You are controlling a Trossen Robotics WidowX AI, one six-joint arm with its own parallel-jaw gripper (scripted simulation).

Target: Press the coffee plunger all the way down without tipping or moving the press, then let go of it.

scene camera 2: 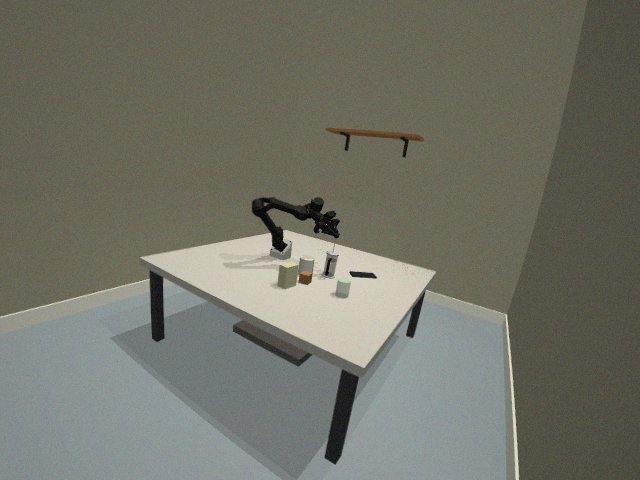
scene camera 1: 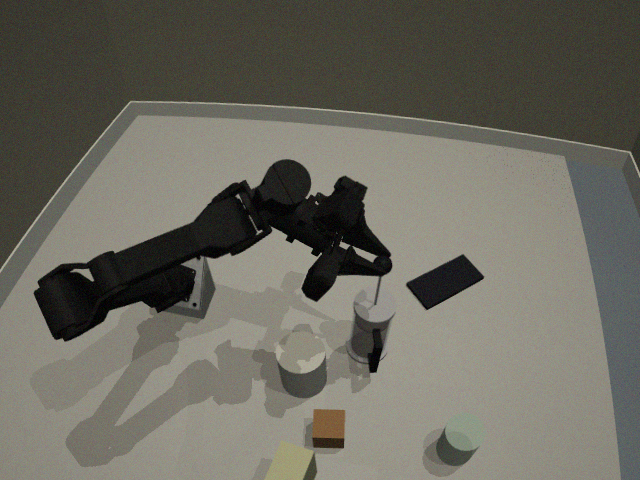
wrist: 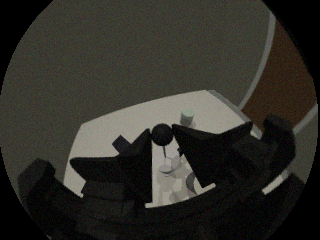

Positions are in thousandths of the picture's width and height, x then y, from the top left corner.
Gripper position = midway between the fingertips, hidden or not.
In view: the gripper (scene camera 1: 605,553), a coffee press (scene camera 1: 585,643), a flat black slab (scene camera 1: 687,593), an orange block (scene camera 1: 513,886) and a white cylinder (scene camera 1: 471,745).
The gripper is seen too in the wrist view (wrist: 505,540).
